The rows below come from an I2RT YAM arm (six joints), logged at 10 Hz.
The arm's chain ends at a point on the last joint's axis. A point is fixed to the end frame.
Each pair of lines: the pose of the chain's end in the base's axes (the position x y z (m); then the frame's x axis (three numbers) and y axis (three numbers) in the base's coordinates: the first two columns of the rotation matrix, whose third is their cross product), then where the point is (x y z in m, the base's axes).
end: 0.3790 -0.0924 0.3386 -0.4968 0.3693 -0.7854 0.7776 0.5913 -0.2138
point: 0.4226 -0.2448 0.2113
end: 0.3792 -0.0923 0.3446 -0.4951 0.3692 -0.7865 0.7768 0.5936 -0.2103
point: 0.4236 -0.2444 0.2173
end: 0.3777 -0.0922 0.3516 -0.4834 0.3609 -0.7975 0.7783 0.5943 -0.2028
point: 0.4246 -0.2452 0.2263
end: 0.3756 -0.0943 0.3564 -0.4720 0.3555 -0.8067 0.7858 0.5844 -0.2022
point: 0.4223 -0.2493 0.2335
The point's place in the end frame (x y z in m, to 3 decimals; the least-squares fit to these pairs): 0.022 -0.029 0.200
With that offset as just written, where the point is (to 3 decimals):
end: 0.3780 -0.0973 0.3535 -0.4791 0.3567 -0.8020 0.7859 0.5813 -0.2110
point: 0.423 -0.253 0.230
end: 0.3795 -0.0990 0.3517 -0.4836 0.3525 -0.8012 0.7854 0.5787 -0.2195
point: 0.423 -0.255 0.229
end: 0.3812 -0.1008 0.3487 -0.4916 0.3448 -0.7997 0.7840 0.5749 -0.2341
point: 0.423 -0.258 0.227
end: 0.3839 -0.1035 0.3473 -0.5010 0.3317 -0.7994 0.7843 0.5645 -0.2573
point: 0.423 -0.264 0.229
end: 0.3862 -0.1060 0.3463 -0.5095 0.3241 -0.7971 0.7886 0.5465 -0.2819
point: 0.421 -0.269 0.230
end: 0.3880 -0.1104 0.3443 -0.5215 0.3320 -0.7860 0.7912 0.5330 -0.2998
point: 0.417 -0.274 0.228
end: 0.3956 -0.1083 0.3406 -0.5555 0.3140 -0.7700 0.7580 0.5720 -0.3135
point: 0.430 -0.270 0.222
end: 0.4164 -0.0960 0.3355 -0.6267 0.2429 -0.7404 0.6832 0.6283 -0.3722
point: 0.458 -0.257 0.218
